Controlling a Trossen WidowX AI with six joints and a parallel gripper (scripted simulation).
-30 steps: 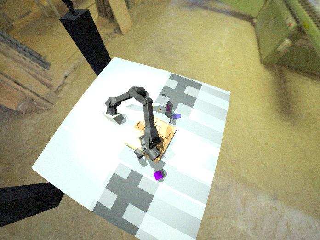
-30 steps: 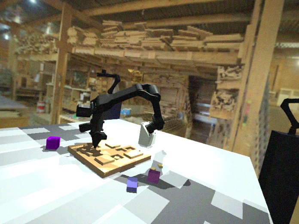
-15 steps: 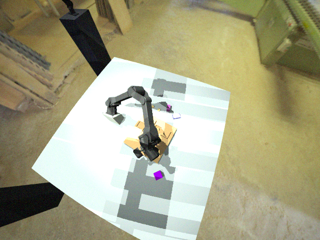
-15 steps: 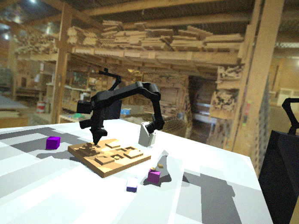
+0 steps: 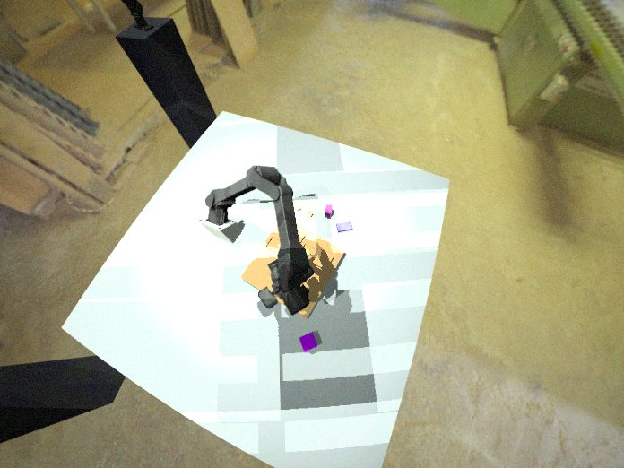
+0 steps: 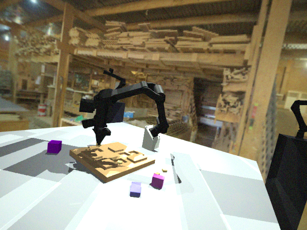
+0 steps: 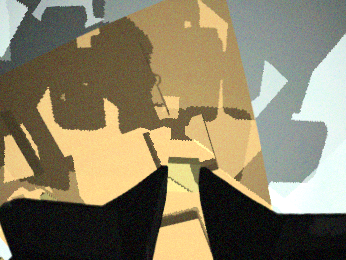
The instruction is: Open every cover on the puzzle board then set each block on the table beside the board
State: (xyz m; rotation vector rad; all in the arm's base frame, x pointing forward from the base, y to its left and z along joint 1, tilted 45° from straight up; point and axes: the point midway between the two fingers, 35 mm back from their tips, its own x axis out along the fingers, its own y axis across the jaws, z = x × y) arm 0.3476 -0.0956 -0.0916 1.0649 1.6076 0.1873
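My gripper tip is 110 mm to the right of the tan puzzle board, 30 mm above it and 10 mm past it. From my gripper tip the other things lie so: pink block 360 mm to the left, 30 mm below, 30 mm ahead; then purple block 150 mm to the right, 130 mm ahead, 30 mm below; then lavender block 310 mm to the left, 120 mm ahead, 50 mm below.
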